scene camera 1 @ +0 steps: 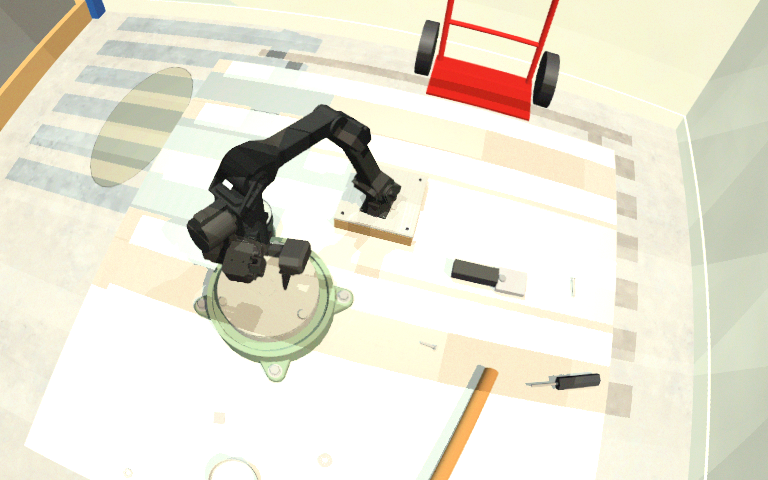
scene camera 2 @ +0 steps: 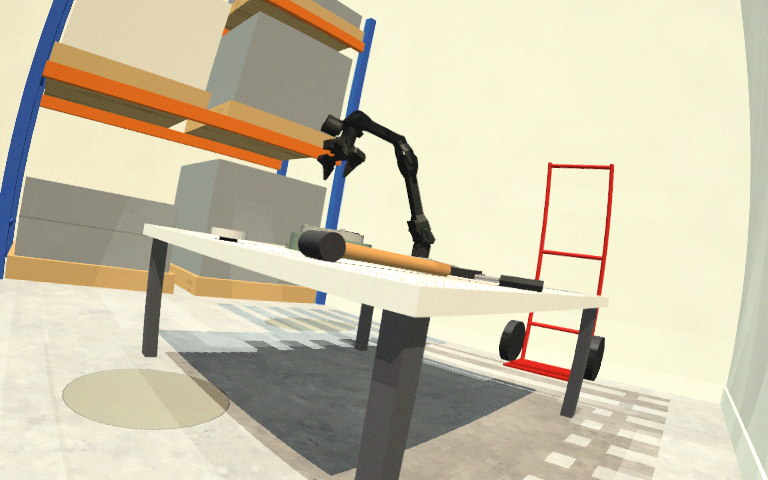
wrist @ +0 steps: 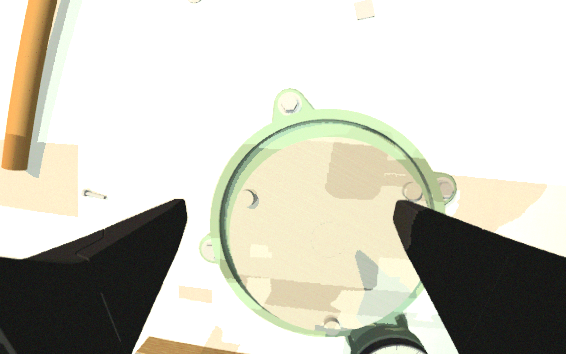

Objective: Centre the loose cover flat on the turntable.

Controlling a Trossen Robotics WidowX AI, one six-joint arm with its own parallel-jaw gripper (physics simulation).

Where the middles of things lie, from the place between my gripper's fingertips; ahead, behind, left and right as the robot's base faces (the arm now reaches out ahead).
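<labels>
Round cover (scene camera 1: 262, 310): my hand 19 cm above it, 6 cm past it, 4 cm to the left of it. Hammer (scene camera 2: 328, 246), from my hand: a fair way below, a fair way ahead, far to the left. Nearest to my hand of the things named here, going by their middles: round cover.
</labels>
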